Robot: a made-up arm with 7 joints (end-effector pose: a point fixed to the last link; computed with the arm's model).
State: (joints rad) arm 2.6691 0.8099 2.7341 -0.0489 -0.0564 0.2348 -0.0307
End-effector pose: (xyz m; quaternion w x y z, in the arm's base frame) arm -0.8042 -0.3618 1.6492 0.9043 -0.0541 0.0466 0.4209
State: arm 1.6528 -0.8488 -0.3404 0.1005 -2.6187 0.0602 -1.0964
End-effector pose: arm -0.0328 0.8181 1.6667 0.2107 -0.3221 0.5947 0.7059
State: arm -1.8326 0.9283 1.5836 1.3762 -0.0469 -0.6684 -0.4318
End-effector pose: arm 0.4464 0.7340 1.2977 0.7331 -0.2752 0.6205 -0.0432
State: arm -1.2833 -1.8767 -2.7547 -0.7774 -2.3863 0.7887 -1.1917
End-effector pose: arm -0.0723 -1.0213 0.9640 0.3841 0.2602 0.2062 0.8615
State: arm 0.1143 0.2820 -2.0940 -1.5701 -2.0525 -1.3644 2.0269
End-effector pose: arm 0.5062 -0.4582 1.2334 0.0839 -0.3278 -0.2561 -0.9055
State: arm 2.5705 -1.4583 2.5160 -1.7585 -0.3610 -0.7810 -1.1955
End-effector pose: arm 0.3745 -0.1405 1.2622 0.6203 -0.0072 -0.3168 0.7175
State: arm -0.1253 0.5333 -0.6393 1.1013 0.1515 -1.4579 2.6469
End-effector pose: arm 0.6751 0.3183 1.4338 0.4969 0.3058 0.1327 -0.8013
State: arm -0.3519 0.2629 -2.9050 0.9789 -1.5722 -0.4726 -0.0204
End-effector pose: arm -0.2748 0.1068 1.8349 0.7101 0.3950 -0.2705 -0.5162
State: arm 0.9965 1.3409 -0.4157 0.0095 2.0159 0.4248 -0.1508
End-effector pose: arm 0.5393 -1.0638 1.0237 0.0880 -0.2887 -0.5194 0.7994
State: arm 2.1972 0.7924 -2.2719 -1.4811 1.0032 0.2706 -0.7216
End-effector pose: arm -0.8630 -0.3375 0.9753 0.6692 0.5261 -0.5143 0.1045
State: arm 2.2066 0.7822 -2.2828 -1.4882 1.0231 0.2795 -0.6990
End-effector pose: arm -0.8619 -0.3330 0.9756 0.6615 0.5388 -0.5109 0.1054
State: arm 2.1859 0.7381 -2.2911 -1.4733 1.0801 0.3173 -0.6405
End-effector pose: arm -0.8505 -0.3613 1.0131 0.6534 0.5848 -0.4660 0.1182
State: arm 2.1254 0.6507 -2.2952 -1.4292 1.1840 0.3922 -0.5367
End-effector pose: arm -0.8162 -0.4250 1.1000 0.6407 0.6643 -0.3603 0.1358
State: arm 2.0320 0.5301 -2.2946 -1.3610 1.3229 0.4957 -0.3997
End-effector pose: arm -0.7465 -0.4981 1.2259 0.6168 0.7487 -0.1996 0.1381
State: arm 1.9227 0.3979 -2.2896 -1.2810 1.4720 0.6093 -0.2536
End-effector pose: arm -0.6474 -0.5462 1.3625 0.5818 0.8054 -0.0179 0.1117
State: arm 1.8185 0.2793 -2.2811 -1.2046 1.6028 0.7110 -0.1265
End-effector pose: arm -0.5474 -0.5557 1.4786 0.5452 0.8242 0.1387 0.0651
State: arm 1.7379 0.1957 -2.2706 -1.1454 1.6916 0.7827 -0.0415
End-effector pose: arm -0.4743 -0.5428 1.5561 0.5192 0.8196 0.2414 0.0221
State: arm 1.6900 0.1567 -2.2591 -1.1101 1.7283 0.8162 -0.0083
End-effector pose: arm -0.4370 -0.5319 1.5944 0.5104 0.8103 0.2880 0.0005
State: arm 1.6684 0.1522 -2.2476 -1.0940 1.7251 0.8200 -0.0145
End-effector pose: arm -0.4254 -0.5321 1.6065 0.5152 0.8040 0.2969 -0.0004
